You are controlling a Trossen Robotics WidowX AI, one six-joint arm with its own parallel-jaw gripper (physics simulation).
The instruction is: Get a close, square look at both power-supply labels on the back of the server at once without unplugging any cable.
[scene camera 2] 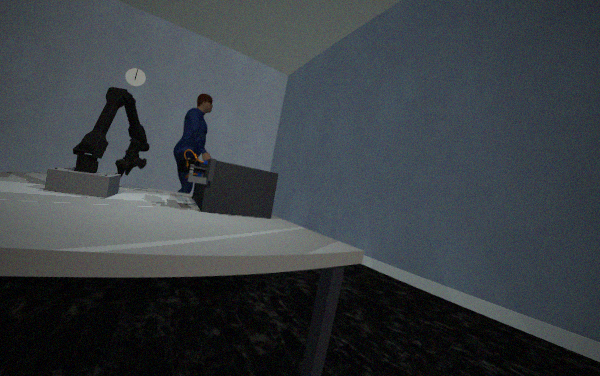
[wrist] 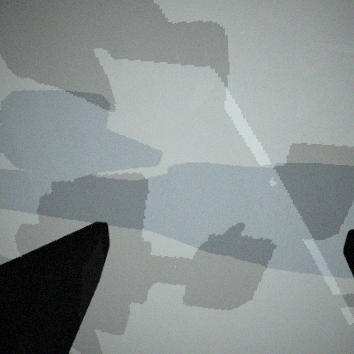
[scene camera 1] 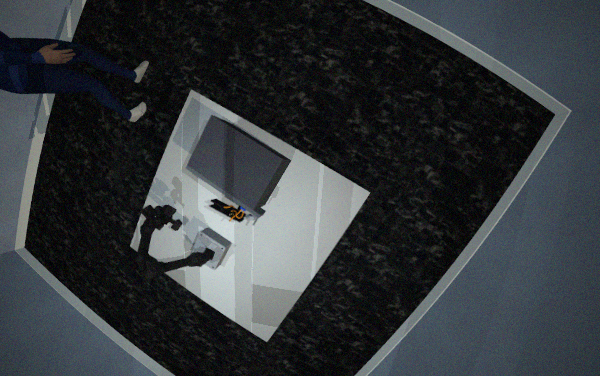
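Pixels of known places: gripper, fingertip midpoint: [scene camera 2: 122, 176] [wrist: 228, 238] [scene camera 1: 173, 215]; arm's base at its link origin: [scene camera 2: 85, 171] [scene camera 1: 209, 253].
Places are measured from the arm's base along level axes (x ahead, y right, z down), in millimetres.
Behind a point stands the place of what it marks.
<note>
The server [scene camera 1: 235, 160] @[z -135, x 651, y 20 mm] [scene camera 2: 240, 190] @[z -28, x 587, y 220 mm] is a large dark grey box on the white table [scene camera 1: 285, 250] @[z 82, x 222, y 434 mm] [scene camera 2: 200, 235] @[z 82, x 349, y 555 mm]. Its back, on the side toward the arm's base, carries projecting power-supply parts [scene camera 2: 198, 173] @[z -71, x 425, y 104 mm] and an orange cable [scene camera 1: 236, 215] @[z -146, x 394, y 133 mm] [scene camera 2: 188, 154] @[z -144, x 353, y 112 mm]. The power-supply labels cannot be made out in any view. My gripper [scene camera 2: 131, 169] @[z 13, x 110, y -332 mm] [wrist: 228, 238] @[z 13, x 110, y -332 mm] is open and empty, its fingers wide apart. It hangs above the table, off to one side of the server's back and apart from the cables. The wrist view shows the white table top with overlapping shadows; the server does not show there.
The arm stands on a grey base block [scene camera 1: 221, 242] @[z 22, x 101, y 43 mm] [scene camera 2: 82, 183] @[z 40, x 13, y 81 mm], near the server's back. Black parts [scene camera 1: 220, 205] @[z -119, x 391, y 20 mm] lie beside the cables in the overhead view. A person in blue [scene camera 1: 60, 77] [scene camera 2: 192, 135] stands beyond the table. A round clock [scene camera 2: 135, 77] hangs on the wall.
</note>
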